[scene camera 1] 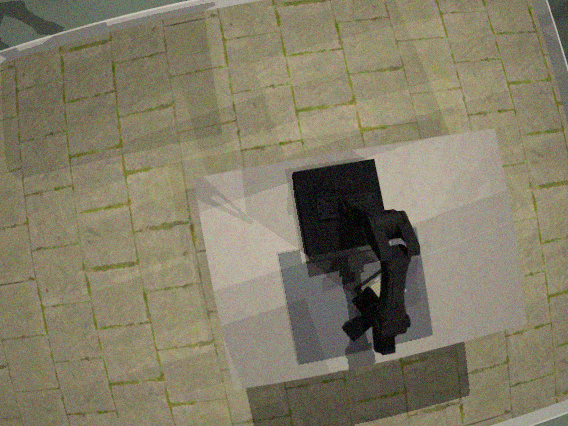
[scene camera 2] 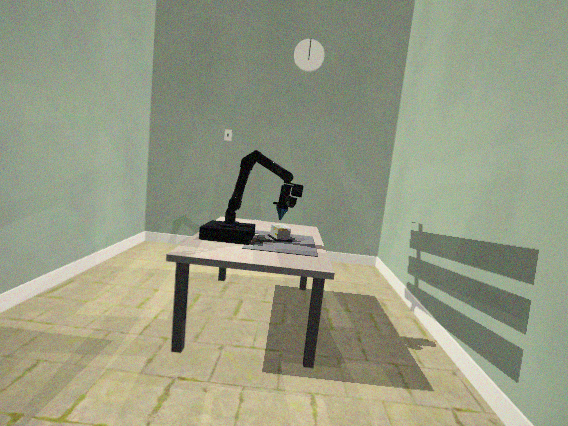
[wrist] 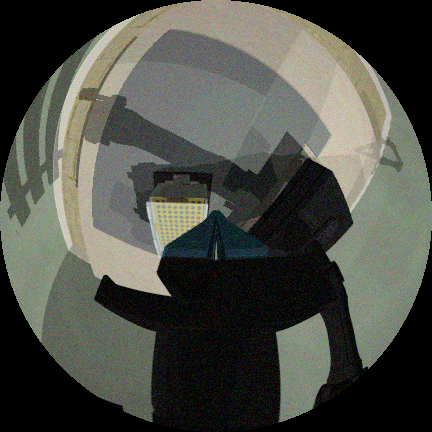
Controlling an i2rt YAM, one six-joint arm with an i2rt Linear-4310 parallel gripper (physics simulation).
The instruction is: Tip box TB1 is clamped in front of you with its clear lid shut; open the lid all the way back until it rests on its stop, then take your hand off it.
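Seen in the pictures: gripper, between the fingertips: point(scene camera 1: 362, 297) point(scene camera 2: 279, 220) point(wrist: 215, 215); arm's base, origin of its link: point(scene camera 1: 346, 205) point(scene camera 2: 229, 224) point(wrist: 307, 247).
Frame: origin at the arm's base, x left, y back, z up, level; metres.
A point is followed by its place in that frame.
Tip box TB1 point(scene camera 2: 280, 232) {z -0.003, x 0.030, y -0.304 m} point(wrist: 179, 190) {z -0.027, x 0.043, y -0.326 m} stands on the grey mat, with a dark grey body. In the wrist view its yellow perforated rack point(wrist: 179, 220) shows brightly. The clear lid point(wrist: 154, 231) {z 0.011, x 0.107, y -0.334 m} shows as a pale edge along the rack's left side and appears to lie over the rack; its exact angle is hard to tell. My gripper point(scene camera 2: 281, 218) {z 0.064, x 0.004, y -0.296 m} point(wrist: 215, 215) {z 0.064, x 0.004, y -0.296 m} is shut and empty, its blue fingertips together, pointing down above the box and apart from it. In the wrist view the fingers hide the rack's lower right part. In scene camera 1 the arm covers most of the box.
The grey mat point(scene camera 1: 320, 330) {z -0.067, x -0.129, y -0.420 m} point(scene camera 2: 305, 248) {z -0.067, x -0.083, y -0.465 m} point(wrist: 200, 95) {z -0.067, x -0.101, y -0.381 m} lies on the pale table point(scene camera 1: 470, 280) {z -0.070, x 0.450, y -0.328 m} point(scene camera 2: 210, 252) {z -0.070, x -0.389, y -0.008 m}. The black arm base point(scene camera 1: 335, 185) {z -0.001, x -0.028, y 0.071 m} point(scene camera 2: 226, 232) {z -0.015, x -0.154, y -0.021 m} stands at the mat's edge. Shadows of the arm cross the mat and darken the area around the box.
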